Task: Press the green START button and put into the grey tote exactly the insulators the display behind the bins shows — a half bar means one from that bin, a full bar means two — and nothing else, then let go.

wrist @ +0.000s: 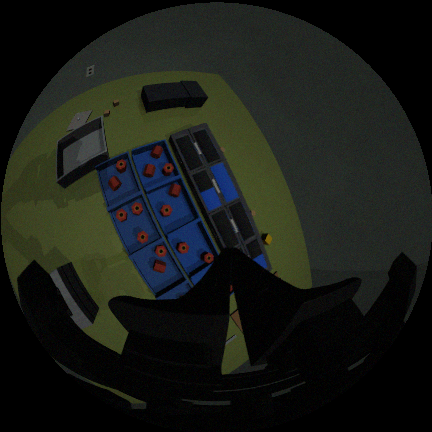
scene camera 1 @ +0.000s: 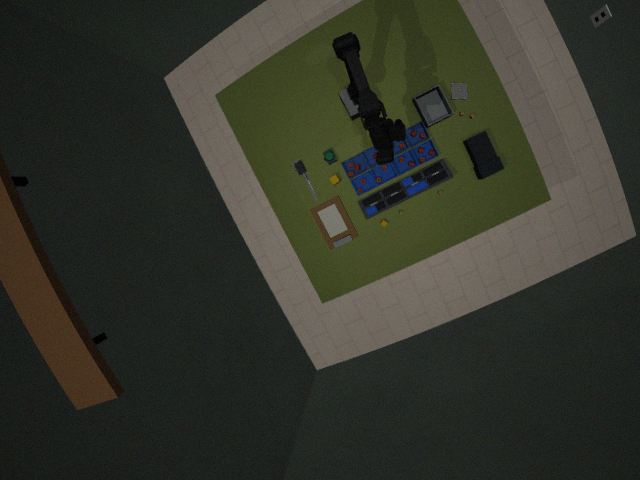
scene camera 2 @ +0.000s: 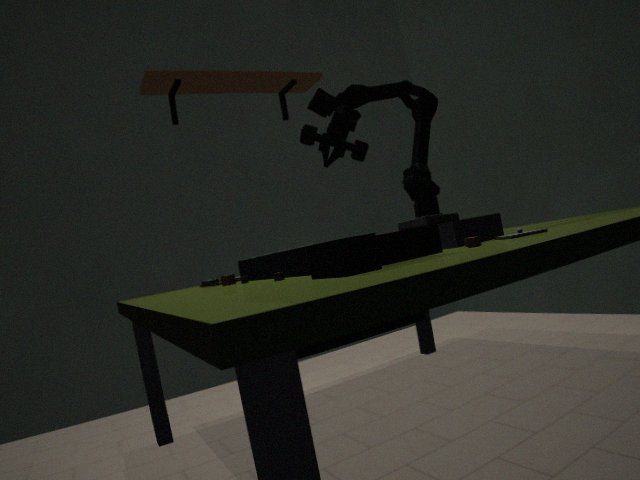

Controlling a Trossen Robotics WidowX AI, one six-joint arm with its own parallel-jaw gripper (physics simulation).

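Pixels of known places: gripper, fingertip midpoint: (wrist: 228, 253) (scene camera 1: 392, 153) (scene camera 2: 325, 166); arm's base, link origin: (scene camera 1: 358, 96) (scene camera 2: 428, 217).
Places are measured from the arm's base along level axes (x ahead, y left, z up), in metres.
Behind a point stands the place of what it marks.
Note:
My gripper (scene camera 1: 384, 158) @(x 0.314, y 0.048, z 0.179 m) (scene camera 2: 326, 164) @(x 0.314, y 0.048, z 0.179 m) (wrist: 228, 253) @(x 0.314, y 0.048, z 0.179 m) is shut and empty, high above the blue bins (scene camera 1: 368, 186) (wrist: 150, 262). Its fingers hide the near bins in the wrist view. Red insulators (scene camera 1: 431, 152) (wrist: 166, 210) lie in the bins. The grey tote (scene camera 1: 434, 106) @(x 0.134, y 0.336, z -0.077 m) (wrist: 84, 150) @(x 0.145, y 0.326, z -0.078 m) stands at the far end of the bins and looks empty. The dark display (scene camera 1: 395, 193) (wrist: 189, 152) has four sections: the second from the tote end shows a full blue bar on its outer side and a half bar on its inner side; the opposite end section shows a half bar on its outer side. The green button (scene camera 1: 329, 155) @(x 0.208, y -0.216, z -0.043 m) lies beyond the bins' other end.
A black box (scene camera 1: 483, 155) @(x 0.425, y 0.478, z -0.032 m) (wrist: 167, 96) @(x 0.392, y 0.439, z -0.032 m) stands past the display. Yellow cubes (scene camera 1: 334, 179) @(x 0.327, y -0.228, z -0.044 m) (scene camera 1: 383, 223) @(x 0.606, y -0.060, z -0.058 m), a brown framed board (scene camera 1: 346, 215) @(x 0.516, y -0.227, z -0.077 m) and a long-handled tool (scene camera 1: 299, 166) @(x 0.206, y -0.381, z -0.065 m) lie nearby. A flat plate (scene camera 1: 459, 90) @(x 0.098, y 0.469, z -0.069 m) (wrist: 79, 120) @(x 0.105, y 0.461, z -0.077 m) lies beside the tote. A shelf (scene camera 2: 227, 82) hangs on the wall.

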